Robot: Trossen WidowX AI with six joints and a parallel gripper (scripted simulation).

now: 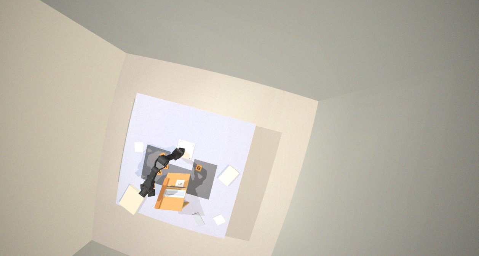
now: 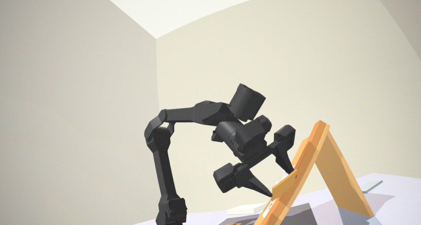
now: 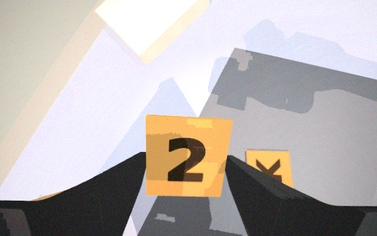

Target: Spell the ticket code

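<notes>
Now: the white ticket 40 mm behind my gripper tip, 250 mm to the left of it and 80 mm below it. Also, from my gripper tip: grey slab 370 mm ahead, 460 mm to the left, 160 mm below; then grey mat 140 mm behind, 190 mm to the left, 160 mm below.
</notes>
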